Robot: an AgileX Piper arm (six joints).
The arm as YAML. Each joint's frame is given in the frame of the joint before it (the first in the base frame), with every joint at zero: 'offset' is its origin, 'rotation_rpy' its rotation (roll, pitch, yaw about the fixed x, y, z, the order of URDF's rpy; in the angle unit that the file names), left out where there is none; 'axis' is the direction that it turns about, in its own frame. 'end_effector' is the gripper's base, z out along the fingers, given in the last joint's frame.
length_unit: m
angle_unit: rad
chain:
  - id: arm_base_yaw
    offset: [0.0, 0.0, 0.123]
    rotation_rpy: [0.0, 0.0, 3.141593]
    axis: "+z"
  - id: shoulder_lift
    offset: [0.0, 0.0, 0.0]
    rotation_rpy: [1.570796, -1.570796, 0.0]
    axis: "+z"
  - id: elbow
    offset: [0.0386, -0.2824, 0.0]
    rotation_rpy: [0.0, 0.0, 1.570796]
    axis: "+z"
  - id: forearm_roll
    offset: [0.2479, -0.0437, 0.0]
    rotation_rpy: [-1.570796, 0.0, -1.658]
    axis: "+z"
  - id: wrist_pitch
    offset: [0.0, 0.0, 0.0]
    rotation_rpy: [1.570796, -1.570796, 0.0]
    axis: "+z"
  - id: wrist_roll
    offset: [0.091, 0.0, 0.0]
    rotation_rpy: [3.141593, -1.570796, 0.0]
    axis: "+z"
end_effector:
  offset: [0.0, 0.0, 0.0]
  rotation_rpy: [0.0, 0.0, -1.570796]
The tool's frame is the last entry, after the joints.
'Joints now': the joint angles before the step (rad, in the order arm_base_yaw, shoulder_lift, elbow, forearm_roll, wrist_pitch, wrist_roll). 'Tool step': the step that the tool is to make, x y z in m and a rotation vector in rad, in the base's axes. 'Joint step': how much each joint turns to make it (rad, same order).
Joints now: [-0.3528, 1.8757, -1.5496, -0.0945, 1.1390, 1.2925]
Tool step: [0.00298, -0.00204, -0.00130, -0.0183, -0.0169, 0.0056]
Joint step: [0.0000, 0.0064, -0.0023, -0.0123, -0.0264, 0.0000]
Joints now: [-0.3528, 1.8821, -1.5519, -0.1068, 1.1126, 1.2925]
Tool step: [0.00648, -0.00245, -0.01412, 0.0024, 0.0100, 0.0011]
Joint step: [0.0001, 0.0371, 0.0000, -0.0026, -0.0268, 0.0025]
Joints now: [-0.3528, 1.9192, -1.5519, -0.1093, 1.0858, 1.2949]
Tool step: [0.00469, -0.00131, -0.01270, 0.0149, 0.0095, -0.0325]
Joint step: [0.0001, 0.0323, 0.0000, 0.0037, -0.0151, 0.0338]
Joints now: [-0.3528, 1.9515, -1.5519, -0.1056, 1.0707, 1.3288]
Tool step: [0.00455, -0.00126, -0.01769, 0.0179, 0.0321, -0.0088]
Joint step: [0.0000, 0.0438, 0.0000, 0.0043, -0.0068, 0.0082]
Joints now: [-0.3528, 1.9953, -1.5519, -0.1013, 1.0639, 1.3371]
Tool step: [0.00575, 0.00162, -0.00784, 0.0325, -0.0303, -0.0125]
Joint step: [0.0000, 0.0198, 0.0000, 0.0427, -0.0371, 0.0000]
